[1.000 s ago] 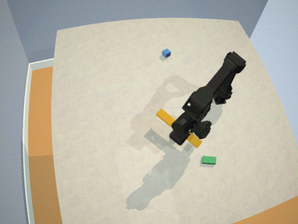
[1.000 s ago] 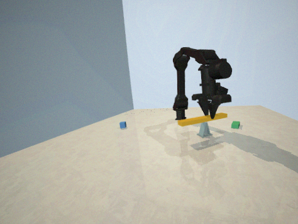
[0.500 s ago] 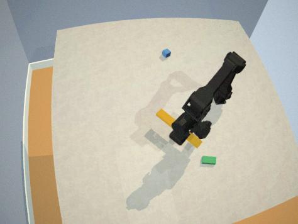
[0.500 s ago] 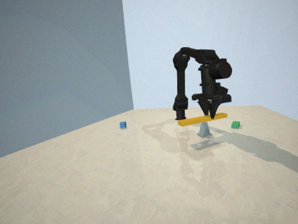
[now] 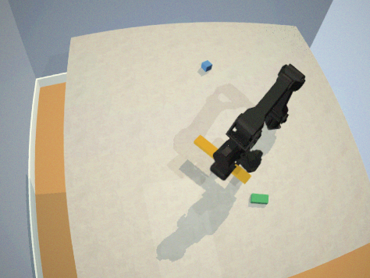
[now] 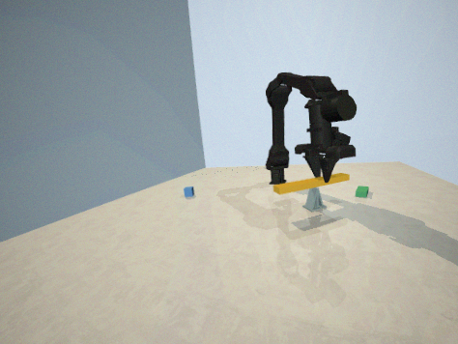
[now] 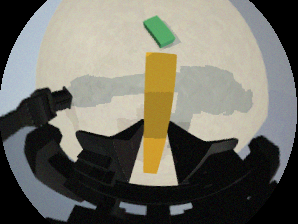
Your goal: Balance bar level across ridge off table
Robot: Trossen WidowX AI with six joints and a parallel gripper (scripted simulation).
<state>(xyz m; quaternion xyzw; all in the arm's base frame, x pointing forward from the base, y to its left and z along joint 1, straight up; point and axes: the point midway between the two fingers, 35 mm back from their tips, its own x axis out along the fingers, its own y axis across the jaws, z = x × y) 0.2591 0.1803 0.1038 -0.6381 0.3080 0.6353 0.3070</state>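
Now: gripper tip 2 cm to the left of the yellow bar and 2 cm short of it. The rest, counted from my gripper tip: blue cube: 49 cm to the right, 5 cm below, 5 cm behind; then green block: 13 cm to the left, 10 cm behind, 6 cm below.
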